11 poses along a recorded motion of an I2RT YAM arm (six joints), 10 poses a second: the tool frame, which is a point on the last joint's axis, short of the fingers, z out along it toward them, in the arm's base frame.
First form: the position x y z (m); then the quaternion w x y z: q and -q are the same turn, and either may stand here.
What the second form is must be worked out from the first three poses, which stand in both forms.
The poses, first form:
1: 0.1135, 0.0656, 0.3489, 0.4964, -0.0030, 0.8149, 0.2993
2: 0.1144, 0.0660, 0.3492, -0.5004, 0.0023, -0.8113, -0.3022
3: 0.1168, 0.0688, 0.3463, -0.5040, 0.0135, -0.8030, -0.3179
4: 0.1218, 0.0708, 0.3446, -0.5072, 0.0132, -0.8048, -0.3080
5: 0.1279, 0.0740, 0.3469, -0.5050, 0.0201, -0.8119, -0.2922
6: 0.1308, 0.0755, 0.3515, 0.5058, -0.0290, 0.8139, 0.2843
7: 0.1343, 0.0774, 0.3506, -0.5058, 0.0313, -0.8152, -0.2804
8: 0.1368, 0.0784, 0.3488, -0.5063, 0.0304, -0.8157, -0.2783
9: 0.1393, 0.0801, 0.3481, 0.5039, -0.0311, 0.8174, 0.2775
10: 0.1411, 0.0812, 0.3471, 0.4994, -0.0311, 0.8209, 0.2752
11: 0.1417, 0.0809, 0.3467, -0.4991, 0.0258, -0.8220, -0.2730
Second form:
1: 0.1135, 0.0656, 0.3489, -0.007, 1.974, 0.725
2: 0.1144, 0.0660, 0.3492, -0.006, 1.962, 0.731
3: 0.1168, 0.0688, 0.3463, -0.033, 1.939, 0.767
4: 0.1218, 0.0708, 0.3446, -0.032, 1.940, 0.743
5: 0.1279, 0.0740, 0.3469, -0.049, 1.959, 0.705
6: 0.1308, 0.0755, 0.3515, -0.070, 1.963, 0.686
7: 0.1343, 0.0774, 0.3506, -0.076, 1.967, 0.676
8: 0.1368, 0.0784, 0.3488, -0.073, 1.967, 0.671
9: 0.1393, 0.0801, 0.3481, -0.075, 1.973, 0.670
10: 0.1411, 0.0812, 0.3471, -0.075, 1.986, 0.666
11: 0.1417, 0.0809, 0.3467, -0.062, 1.989, 0.660
